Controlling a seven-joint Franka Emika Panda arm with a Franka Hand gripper.
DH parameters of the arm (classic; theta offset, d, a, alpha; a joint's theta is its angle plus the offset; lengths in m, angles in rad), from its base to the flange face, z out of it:
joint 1: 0 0.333 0 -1.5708
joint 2: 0 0 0 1.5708
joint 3: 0 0.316 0.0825 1.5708
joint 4: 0 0 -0.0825 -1.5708
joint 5: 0 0.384 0 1.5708
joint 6: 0 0 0.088 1.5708
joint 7: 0 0.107 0 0
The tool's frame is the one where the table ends.
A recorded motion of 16 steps. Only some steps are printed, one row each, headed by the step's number.
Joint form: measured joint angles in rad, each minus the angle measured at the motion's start. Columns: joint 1, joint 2, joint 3, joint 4, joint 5, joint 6, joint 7.
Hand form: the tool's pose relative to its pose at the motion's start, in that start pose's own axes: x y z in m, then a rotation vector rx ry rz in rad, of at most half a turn. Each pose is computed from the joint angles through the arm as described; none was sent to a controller.
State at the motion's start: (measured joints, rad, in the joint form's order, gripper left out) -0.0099 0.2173 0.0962 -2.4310 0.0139 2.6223 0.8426
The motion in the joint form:
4: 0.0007 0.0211 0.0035 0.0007 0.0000 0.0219 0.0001
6: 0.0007 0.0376 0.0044 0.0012 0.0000 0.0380 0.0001
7: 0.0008 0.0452 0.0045 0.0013 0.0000 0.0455 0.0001
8: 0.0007 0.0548 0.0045 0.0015 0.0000 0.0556 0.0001
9: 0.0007 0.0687 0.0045 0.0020 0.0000 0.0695 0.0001
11: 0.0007 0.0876 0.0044 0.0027 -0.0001 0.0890 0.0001
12: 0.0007 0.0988 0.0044 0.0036 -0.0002 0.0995 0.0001
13: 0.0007 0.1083 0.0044 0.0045 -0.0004 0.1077 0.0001
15: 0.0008 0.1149 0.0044 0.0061 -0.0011 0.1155 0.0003
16: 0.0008 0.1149 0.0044 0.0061 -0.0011 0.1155 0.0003
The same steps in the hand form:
4: -0.0013 -0.0016 0.0082 0.0028 -0.0008 -0.0035
6: -0.0016 -0.0019 0.0147 0.0040 -0.0019 -0.0039
7: -0.0017 -0.0019 0.0177 0.0044 -0.0024 -0.0039
8: -0.0017 -0.0018 0.0214 0.0055 -0.0025 -0.0035
9: -0.0017 -0.0017 0.0268 0.0067 -0.0030 -0.0030
11: -0.0018 -0.0015 0.0341 0.0088 -0.0033 -0.0024
12: -0.0018 -0.0015 0.0384 0.0096 -0.0038 -0.0021
13: -0.0019 -0.0014 0.0420 0.0098 -0.0046 -0.0020
15: -0.0016 -0.0018 0.0440 0.0121 -0.0029 -0.0023
16: -0.0016 -0.0018 0.0440 0.0121 -0.0029 -0.0023

